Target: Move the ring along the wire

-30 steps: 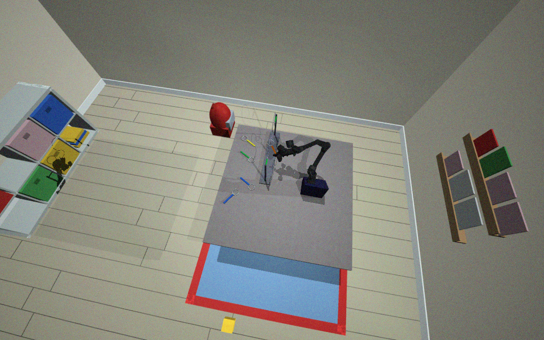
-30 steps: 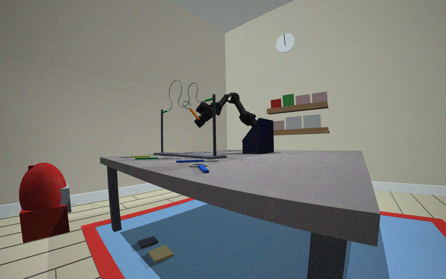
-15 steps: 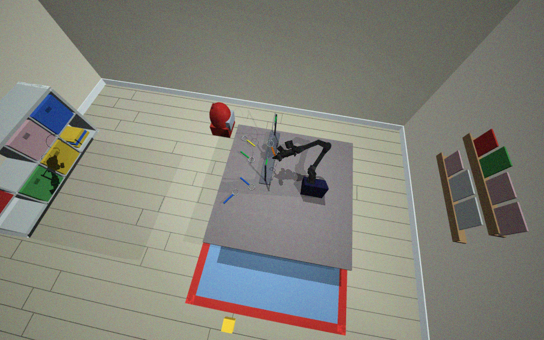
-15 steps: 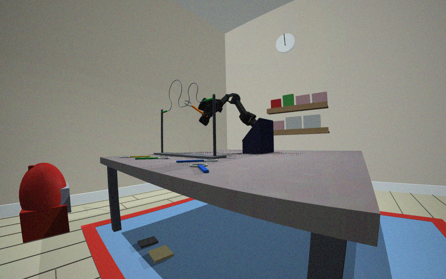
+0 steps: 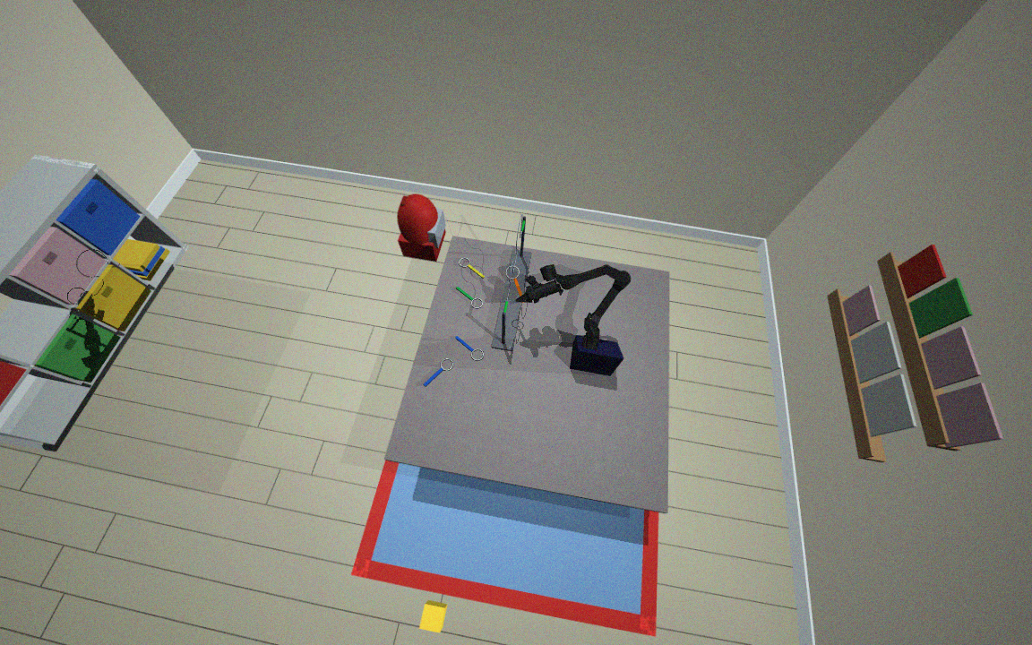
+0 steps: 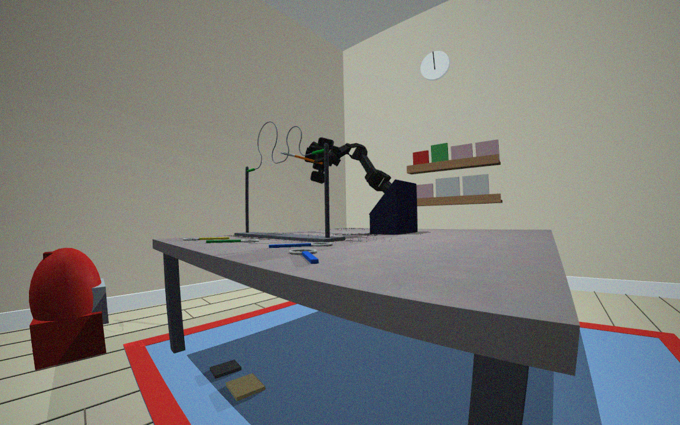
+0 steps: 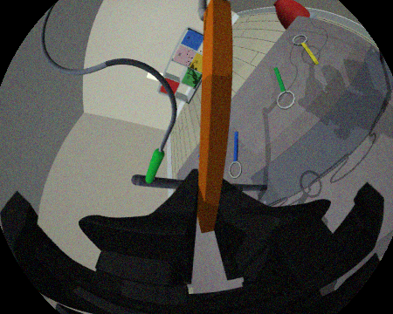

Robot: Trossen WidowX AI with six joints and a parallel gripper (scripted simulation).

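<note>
The ring with orange handle lies 20 mm ahead of my gripper tip, 80 mm to the right of it and 40 mm above it.
</note>
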